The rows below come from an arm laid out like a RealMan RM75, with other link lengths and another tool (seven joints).
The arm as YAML. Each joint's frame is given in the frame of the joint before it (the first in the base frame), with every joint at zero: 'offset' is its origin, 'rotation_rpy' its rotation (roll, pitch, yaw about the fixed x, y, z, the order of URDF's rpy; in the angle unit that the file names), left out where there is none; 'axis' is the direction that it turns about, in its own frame. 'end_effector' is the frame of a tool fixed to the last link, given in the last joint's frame.
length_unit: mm
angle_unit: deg
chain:
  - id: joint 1
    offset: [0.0, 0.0, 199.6]
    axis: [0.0, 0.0, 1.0]
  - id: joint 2
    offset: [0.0, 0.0, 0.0]
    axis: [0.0, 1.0, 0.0]
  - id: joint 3
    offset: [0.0, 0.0, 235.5]
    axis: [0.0, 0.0, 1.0]
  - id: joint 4
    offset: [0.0, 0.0, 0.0]
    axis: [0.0, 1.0, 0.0]
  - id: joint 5
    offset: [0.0, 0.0, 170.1]
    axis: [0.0, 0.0, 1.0]
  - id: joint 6
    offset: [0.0, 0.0, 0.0]
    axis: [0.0, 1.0, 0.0]
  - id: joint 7
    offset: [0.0, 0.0, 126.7]
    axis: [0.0, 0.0, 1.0]
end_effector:
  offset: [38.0, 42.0, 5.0]
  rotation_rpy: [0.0, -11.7, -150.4]
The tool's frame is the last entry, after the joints.
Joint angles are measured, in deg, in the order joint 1, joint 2, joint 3, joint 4, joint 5, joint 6, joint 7. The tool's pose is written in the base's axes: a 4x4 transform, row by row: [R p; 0 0 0 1], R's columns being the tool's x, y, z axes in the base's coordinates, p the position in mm. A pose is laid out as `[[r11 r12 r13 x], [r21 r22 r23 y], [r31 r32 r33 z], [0 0 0 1]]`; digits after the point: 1 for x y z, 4 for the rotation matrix.
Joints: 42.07 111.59 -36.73 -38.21 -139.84 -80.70 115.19
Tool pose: [[-0.1573 0.9837 0.0872 234.5], [0.9792 0.1439 0.1429 289.5], [0.1280 0.1078 -0.9859 -1.0], [0 0 0 1]]
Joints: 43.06 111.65 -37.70 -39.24 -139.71 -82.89 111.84
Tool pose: [[-0.2496 0.9637 0.0942 230.0], [0.9643 0.2385 0.1155 289.5], [0.0888 0.1196 -0.9888 0.5], [0 0 0 1]]
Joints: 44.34 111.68 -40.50 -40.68 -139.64 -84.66 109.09
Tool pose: [[-0.3504 0.9281 0.1262 224.5], [0.9360 0.3424 0.0813 291.0], [0.0323 0.1466 -0.9887 1.6], [0 0 0 1]]
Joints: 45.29 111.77 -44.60 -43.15 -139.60 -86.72 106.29
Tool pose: [[-0.4578 0.8708 0.1791 220.0], [0.8880 0.4577 0.0445 291.7], [-0.0432 0.1794 -0.9828 3.6], [0 0 0 1]]
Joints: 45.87 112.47 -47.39 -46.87 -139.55 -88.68 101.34
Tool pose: [[-0.5852 0.7794 0.2237 215.8], [0.8045 0.5926 0.0398 294.2], [-0.1015 0.2032 -0.9739 5.6], [0 0 0 1]]
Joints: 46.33 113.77 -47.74 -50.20 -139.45 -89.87 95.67
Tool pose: [[-0.6935 0.6814 0.2339 210.8], [0.7103 0.7010 0.0636 298.4], [-0.1206 0.2102 -0.9702 4.9], [0 0 0 1]]
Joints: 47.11 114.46 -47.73 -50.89 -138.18 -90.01 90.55
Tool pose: [[-0.7705 0.5993 0.2171 205.6], [0.6263 0.7751 0.0831 303.6], [-0.1185 0.2000 -0.9726 2.0], [0 0 0 1]]
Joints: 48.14 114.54 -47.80 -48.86 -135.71 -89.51 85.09
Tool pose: [[-0.8305 0.5271 0.1799 201.4], [0.5472 0.8325 0.0867 308.5], [-0.1041 0.1705 -0.9799 -3.8], [0 0 0 1]]
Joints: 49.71 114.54 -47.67 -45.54 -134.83 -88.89 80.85
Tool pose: [[-0.8644 0.4762 0.1614 198.7], [0.4914 0.8680 0.0712 311.8], [-0.1062 0.1409 -0.9843 -10.7], [0 0 0 1]]
